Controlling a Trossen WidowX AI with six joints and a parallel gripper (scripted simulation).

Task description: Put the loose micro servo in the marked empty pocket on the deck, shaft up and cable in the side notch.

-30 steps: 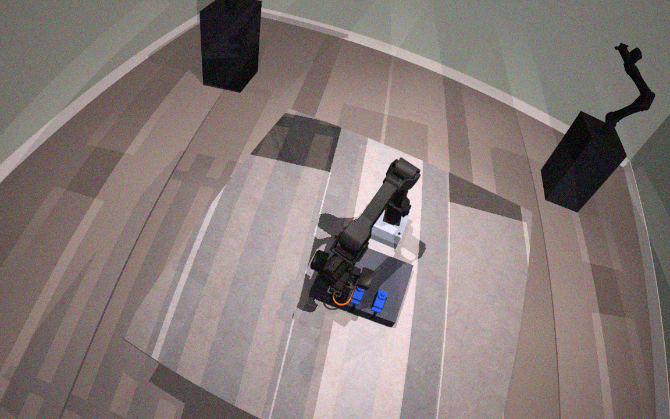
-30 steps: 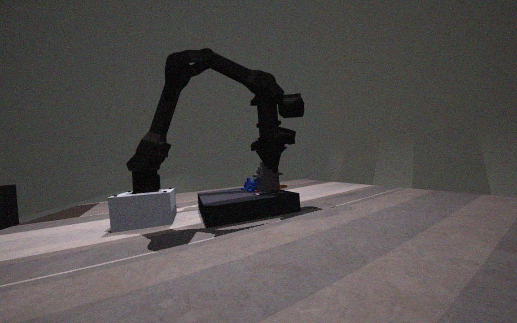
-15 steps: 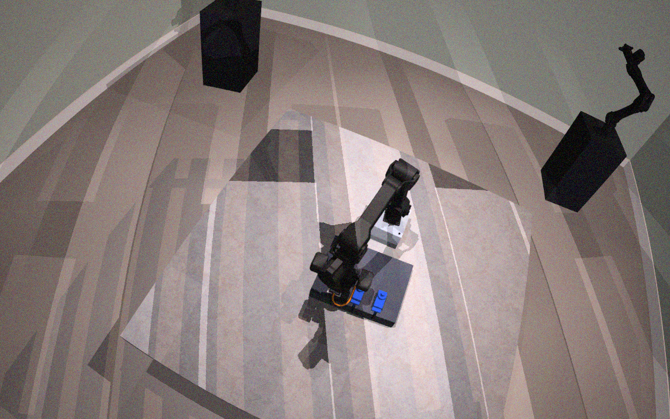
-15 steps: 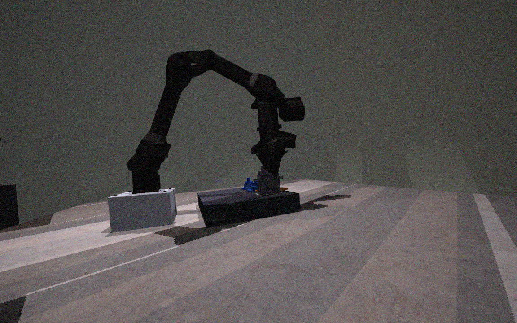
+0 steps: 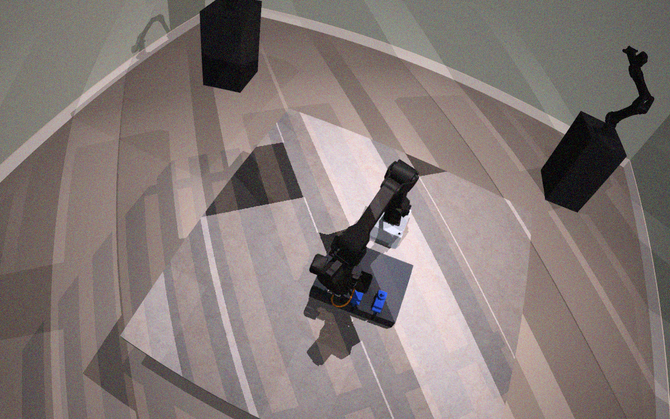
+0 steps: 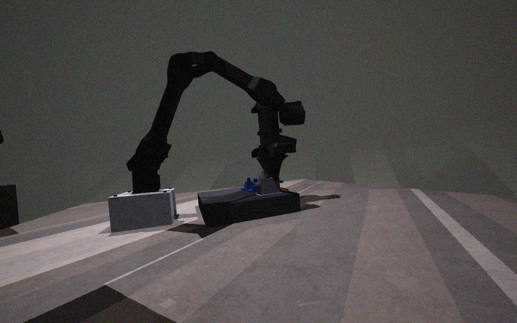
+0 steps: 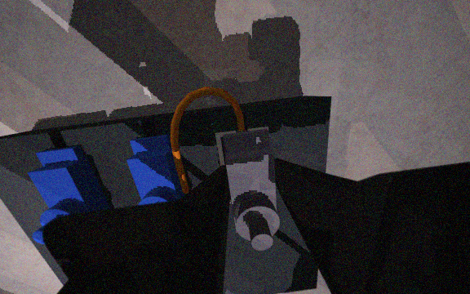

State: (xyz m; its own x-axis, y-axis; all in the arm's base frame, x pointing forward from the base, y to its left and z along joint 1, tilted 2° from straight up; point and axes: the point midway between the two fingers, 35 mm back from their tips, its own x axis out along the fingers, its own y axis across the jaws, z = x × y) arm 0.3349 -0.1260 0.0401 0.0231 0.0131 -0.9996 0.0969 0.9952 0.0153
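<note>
Right now my gripper tip is 12 cm past the dark deck, 9 cm to the right of it and 6 cm above it.
</note>
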